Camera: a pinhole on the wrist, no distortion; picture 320 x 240 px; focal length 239.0 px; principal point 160.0 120.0 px. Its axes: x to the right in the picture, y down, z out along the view. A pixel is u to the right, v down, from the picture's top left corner.
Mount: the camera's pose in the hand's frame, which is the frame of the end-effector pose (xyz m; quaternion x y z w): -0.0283 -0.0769 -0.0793 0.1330 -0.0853 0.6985 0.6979
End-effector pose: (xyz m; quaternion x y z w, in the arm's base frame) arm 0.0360 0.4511 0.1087 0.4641 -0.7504 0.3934 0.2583
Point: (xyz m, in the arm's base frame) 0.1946 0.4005 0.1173
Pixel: 81 152
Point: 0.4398 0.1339 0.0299
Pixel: 51 161
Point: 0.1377 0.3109 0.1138
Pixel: 170 68
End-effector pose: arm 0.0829 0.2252 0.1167 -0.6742 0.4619 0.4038 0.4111
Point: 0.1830 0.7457 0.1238
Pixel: 173 182
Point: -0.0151 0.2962 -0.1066
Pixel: outside the picture
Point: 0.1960 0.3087 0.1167
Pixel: 151 84
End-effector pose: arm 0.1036 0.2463 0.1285 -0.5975 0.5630 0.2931 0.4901
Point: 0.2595 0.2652 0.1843
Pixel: 72 133
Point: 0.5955 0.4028 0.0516
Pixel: 36 64
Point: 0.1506 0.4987 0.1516
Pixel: 288 208
